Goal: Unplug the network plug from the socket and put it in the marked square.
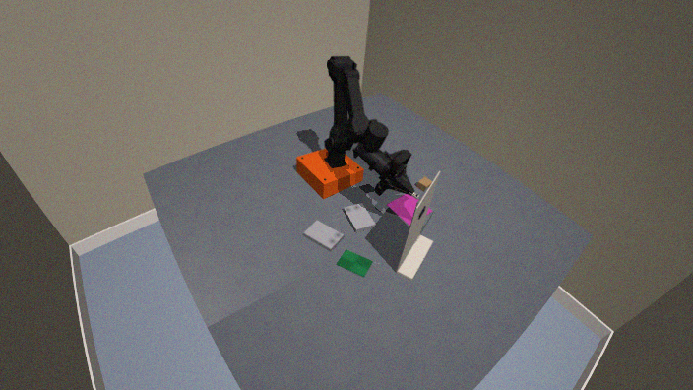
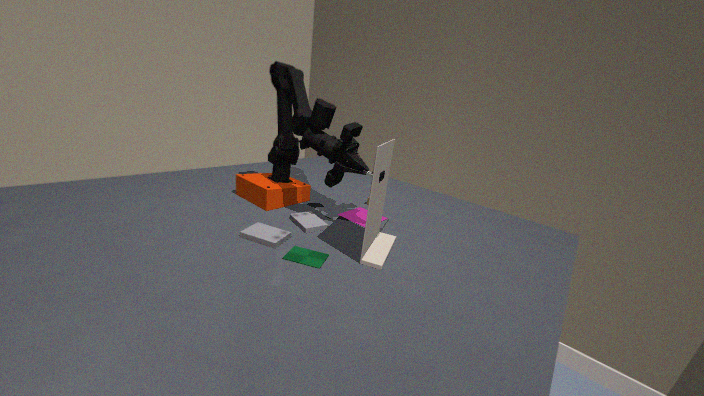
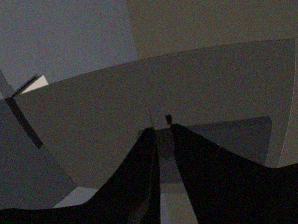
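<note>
Now: gripper tip 180 mm above the magenta square, 100 mm to the right of it and 90 mm past it. From my gripper tip the other things lie so: pale upright panel (80 mm ahead, 60 mm below, 30 mm to the right); then pale plug (10 mm ahead); then green plate (200 mm to the right, 180 mm below, 30 mm ahead).
</note>
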